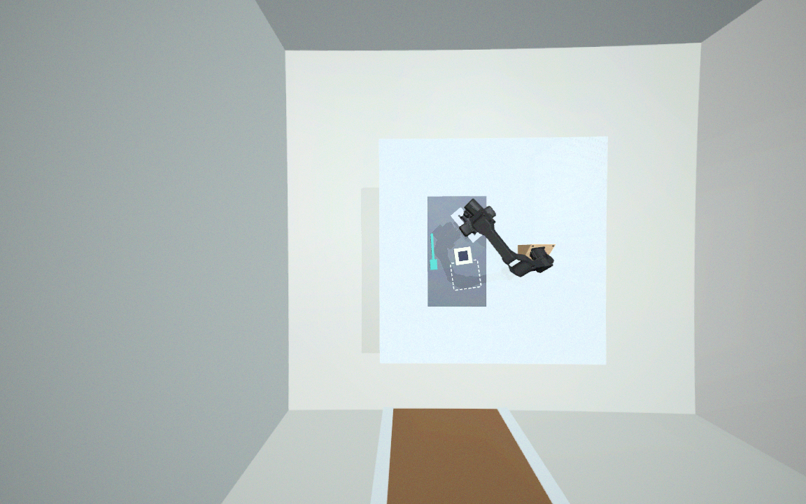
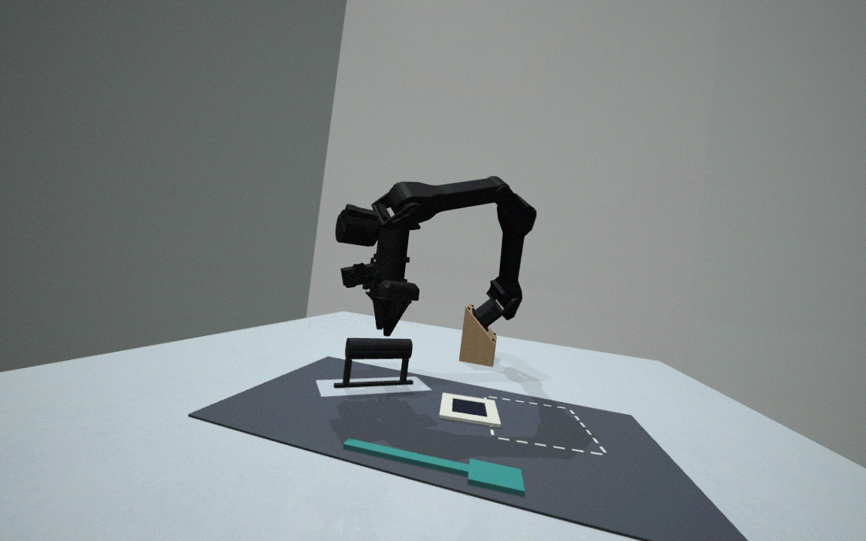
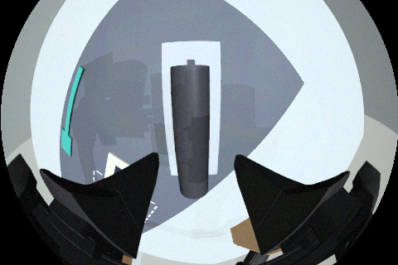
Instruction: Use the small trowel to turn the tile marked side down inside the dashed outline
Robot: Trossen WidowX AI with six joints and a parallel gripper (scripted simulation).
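The dark mat lies 80 mm ahead of my gripper tip, 140 mm to the left of it and 120 mm below it. From my gripper tip the other things lie so: teal trowel (220 mm ahead, 140 mm to the left, 100 mm below); cream tile (50 mm ahead, 170 mm to the left, 100 mm below).
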